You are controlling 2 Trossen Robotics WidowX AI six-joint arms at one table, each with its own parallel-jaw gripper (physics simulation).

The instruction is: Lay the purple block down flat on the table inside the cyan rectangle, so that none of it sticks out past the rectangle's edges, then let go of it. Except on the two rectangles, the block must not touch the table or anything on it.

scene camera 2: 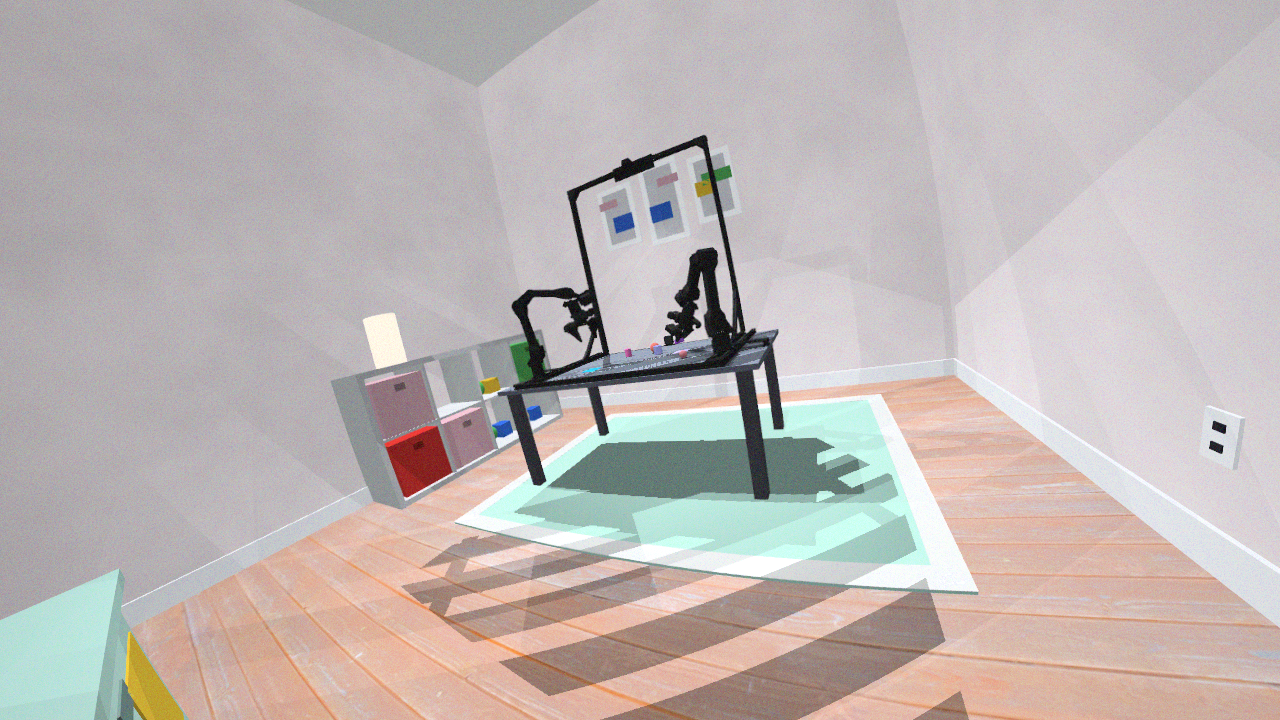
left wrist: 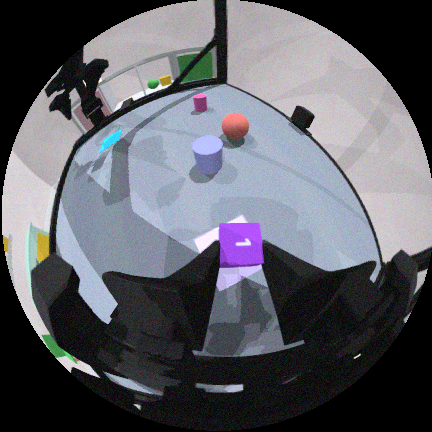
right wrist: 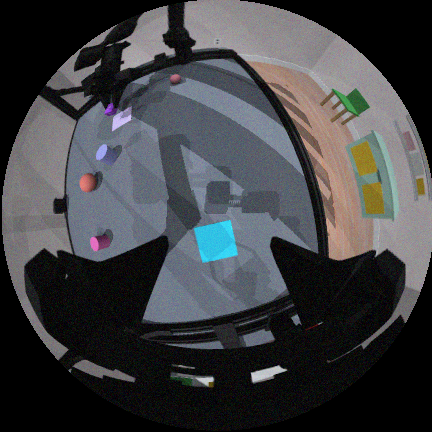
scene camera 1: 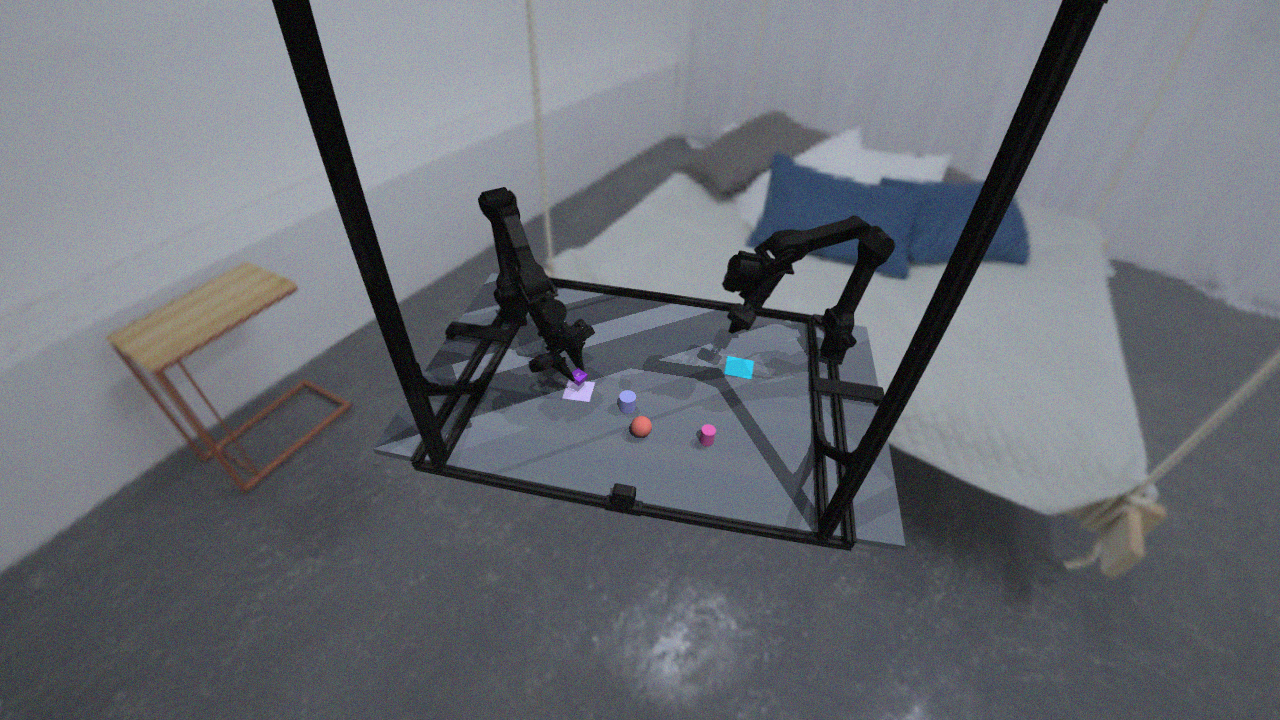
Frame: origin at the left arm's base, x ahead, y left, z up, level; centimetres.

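Seen in the pictures: left gripper, fingertip midpoint: point(scene camera 2: 679, 340) point(left wrist: 239, 244) point(right wrist: 111, 108) point(scene camera 1: 578, 377); right gripper, fingertip midpoint: point(scene camera 2: 589, 340) point(left wrist: 79, 109) point(right wrist: 220, 241); left arm's base, link origin: point(scene camera 2: 723, 350) point(right wrist: 183, 57) point(scene camera 1: 513, 315); right arm's base, link origin: point(scene camera 2: 539, 376) point(left wrist: 100, 121) point(right wrist: 277, 320) point(scene camera 1: 832, 354).
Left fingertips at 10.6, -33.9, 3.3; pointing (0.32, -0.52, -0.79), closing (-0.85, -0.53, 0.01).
Pixels of each thing's top centre, then the offset from my left fingertips to it, as dx, dy, dz. "spot": a spot on its surface instead.
- purple block, top centre: point(left wrist: 241, 243) point(scene camera 1: 578, 373) point(right wrist: 108, 106) +0.0, +0.1, +1.3
- pale lavender rectangle, surface spot: point(left wrist: 207, 241) point(right wrist: 126, 119) spot: +3.1, +1.0, -5.1
- cyan rectangle, surface spot: point(right wrist: 216, 241) point(scene camera 1: 739, 366) point(left wrist: 109, 139) spot: +44.1, -4.9, -5.1
- blue-violet cylinder, top centre: point(left wrist: 206, 143) point(scene camera 1: 627, 396) point(right wrist: 100, 151) +10.0, -9.1, -1.1
- red ball, top centre: point(left wrist: 235, 113) point(scene camera 1: 641, 419) point(right wrist: 80, 180) +10.4, -18.0, -0.3
- magenta cylinder, top centre: point(scene camera 1: 708, 429) point(right wrist: 93, 243) point(left wrist: 199, 95) +24.5, -25.3, -1.1
- small reddish ball, top centre: point(right wrist: 173, 74) +2.8, +20.0, -1.9
The purple block point(scene camera 1: 580, 377) point(left wrist: 241, 244) point(right wrist: 110, 109) has a white 1 on the face towards the left wrist camera. My left gripper point(scene camera 1: 578, 375) point(left wrist: 239, 244) is shut on it and holds it a little above the pale lavender rectangle point(scene camera 1: 578, 392) point(left wrist: 207, 241) point(right wrist: 122, 119). The gap beneath the block is hard to judge. The cyan rectangle point(scene camera 1: 739, 367) point(left wrist: 111, 140) point(right wrist: 216, 241) lies flat at the right of scene camera 1. My right gripper point(scene camera 1: 739, 320) point(right wrist: 220, 241) is open and empty, raised above the table near the cyan rectangle.
A blue-violet cylinder point(scene camera 1: 627, 401) point(left wrist: 208, 155), a red ball point(scene camera 1: 641, 426) point(left wrist: 235, 126) and a magenta cylinder point(scene camera 1: 708, 435) point(left wrist: 200, 103) stand on the table. A small reddish ball point(right wrist: 175, 79) lies near the left arm's base. A black frame point(scene camera 1: 537, 488) runs around the table.
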